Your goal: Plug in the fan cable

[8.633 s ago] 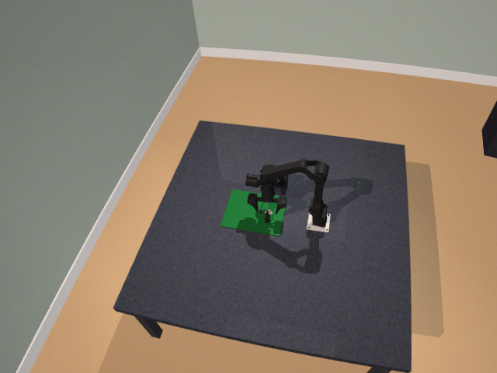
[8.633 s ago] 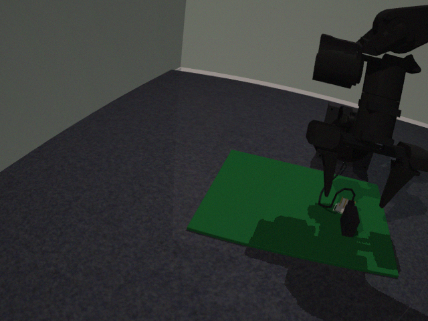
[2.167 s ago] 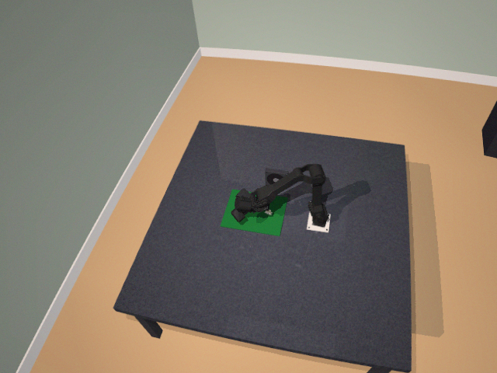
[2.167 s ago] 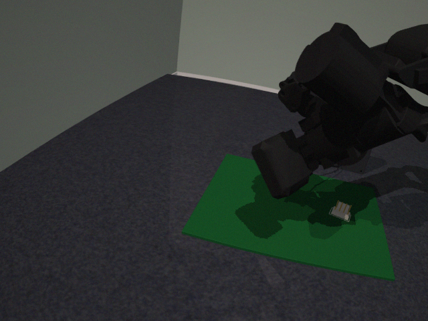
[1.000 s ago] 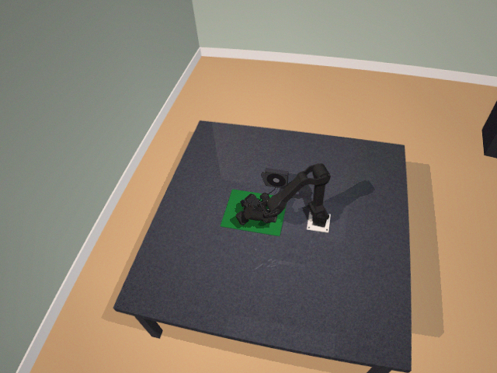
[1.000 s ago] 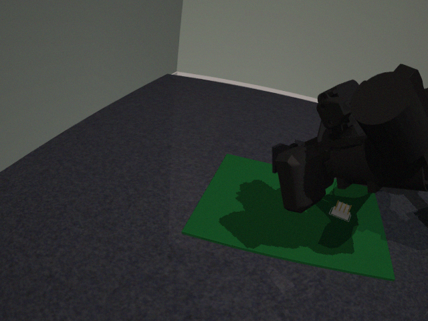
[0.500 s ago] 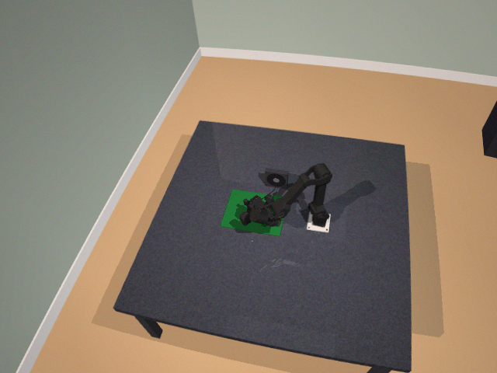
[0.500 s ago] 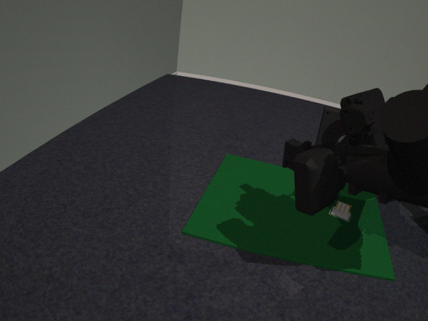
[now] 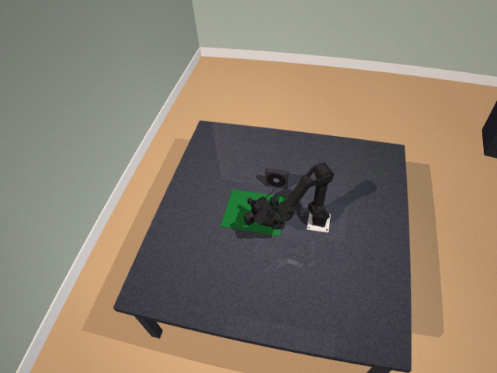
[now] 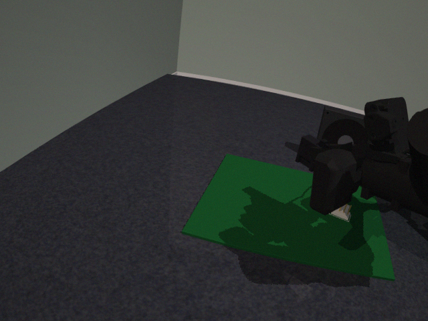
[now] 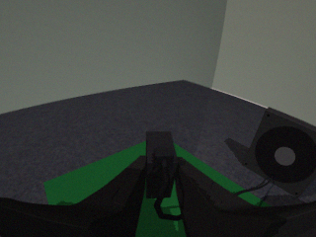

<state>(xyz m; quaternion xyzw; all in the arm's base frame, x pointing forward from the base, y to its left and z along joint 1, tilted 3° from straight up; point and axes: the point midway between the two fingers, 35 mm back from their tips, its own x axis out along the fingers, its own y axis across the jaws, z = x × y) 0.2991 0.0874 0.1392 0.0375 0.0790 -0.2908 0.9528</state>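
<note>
Now: gripper tip 3 cm to the left of the green board and 13 cm above it. Round my gripper tip: white four-pin header: 7 cm behind, 4 cm to the right, 12 cm below; then black fan: 6 cm behind, 22 cm to the right, 6 cm below; then black plug: 1 cm ahead, 1 cm below.
</note>
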